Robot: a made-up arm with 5 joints.
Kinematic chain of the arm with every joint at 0, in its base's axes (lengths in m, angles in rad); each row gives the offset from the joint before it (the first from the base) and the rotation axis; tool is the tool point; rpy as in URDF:
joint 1: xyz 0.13 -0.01 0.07 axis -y
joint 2: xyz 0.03 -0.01 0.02 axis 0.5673 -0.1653 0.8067
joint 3: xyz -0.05 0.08 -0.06 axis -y
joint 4: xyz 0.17 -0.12 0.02 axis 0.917 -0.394 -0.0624
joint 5: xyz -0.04 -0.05 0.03 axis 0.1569 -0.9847 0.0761
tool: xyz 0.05 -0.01 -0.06 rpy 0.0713 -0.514 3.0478
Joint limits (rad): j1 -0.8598..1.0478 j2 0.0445..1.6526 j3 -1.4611..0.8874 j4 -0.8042..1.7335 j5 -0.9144..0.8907
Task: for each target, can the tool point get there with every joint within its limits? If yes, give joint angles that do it. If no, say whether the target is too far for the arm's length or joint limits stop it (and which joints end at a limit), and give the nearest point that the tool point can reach.
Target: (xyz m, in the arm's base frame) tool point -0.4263 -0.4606 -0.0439
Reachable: no: too far | nearest point -0.0651 -0.1025 -0.0845 | short by 0.510 m
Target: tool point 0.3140 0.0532 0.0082
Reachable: yes | joints 0.0376 1.0377 -0.3733 -0.6027 -0.1404
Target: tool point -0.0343 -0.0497 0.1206
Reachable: no: joint limits stop it (at a limit: joint 1, joint 2, joint 3, joint 4, joint 5) | nearest point 0.0189 -0.0826 0.2189 | short by 0.117 m
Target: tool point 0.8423 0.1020 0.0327
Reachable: no: too far | nearest point 0.3948 0.0307 0.0321 | short by 0.453 m
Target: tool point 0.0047 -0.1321 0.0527
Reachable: no: joint limits stop it (at a limit: joint 1, joint 2, joint 3, joint 5) | nearest point -0.0204 -0.1207 -0.0058 | short by 0.065 m
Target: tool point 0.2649 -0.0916 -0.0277
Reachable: yes | joints -0.4152 0.3797 -0.0196 -0.5975 -0.4081
